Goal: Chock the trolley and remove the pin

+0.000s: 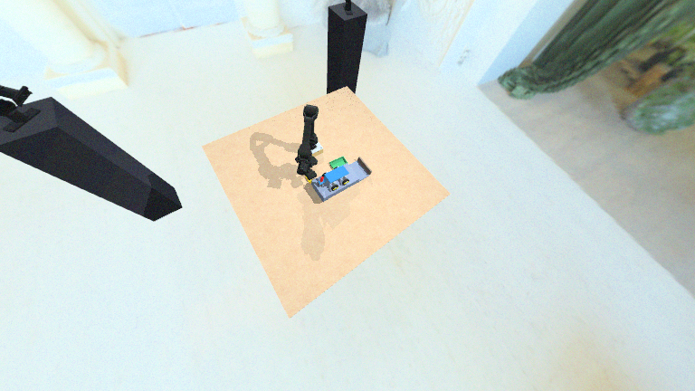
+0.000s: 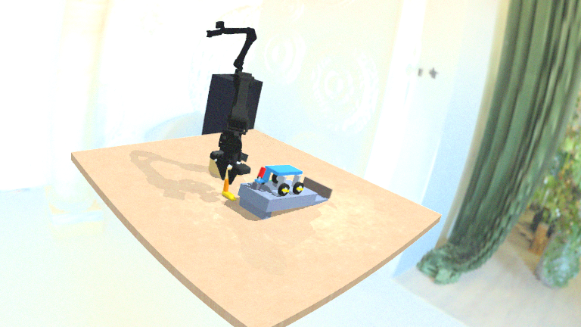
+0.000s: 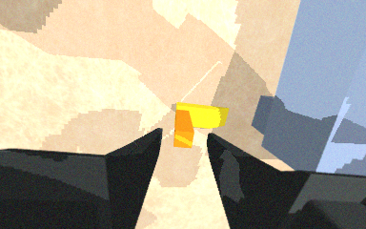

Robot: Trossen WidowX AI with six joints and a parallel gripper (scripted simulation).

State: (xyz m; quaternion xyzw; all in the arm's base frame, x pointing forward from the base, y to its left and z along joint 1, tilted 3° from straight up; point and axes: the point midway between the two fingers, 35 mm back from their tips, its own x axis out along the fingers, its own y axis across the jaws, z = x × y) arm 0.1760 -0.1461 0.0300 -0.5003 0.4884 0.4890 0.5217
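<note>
Right now my gripper tip is 20 mm short of the yellow chock and 30 mm above it. Round my gripper tip: blue-topped trolley (160 mm ahead, 130 mm to the left, 60 mm above); grey ramp (160 mm ahead, 140 mm to the left, 10 mm below); red-headed stop pin (140 mm ahead, 30 mm to the left, 80 mm above).
</note>
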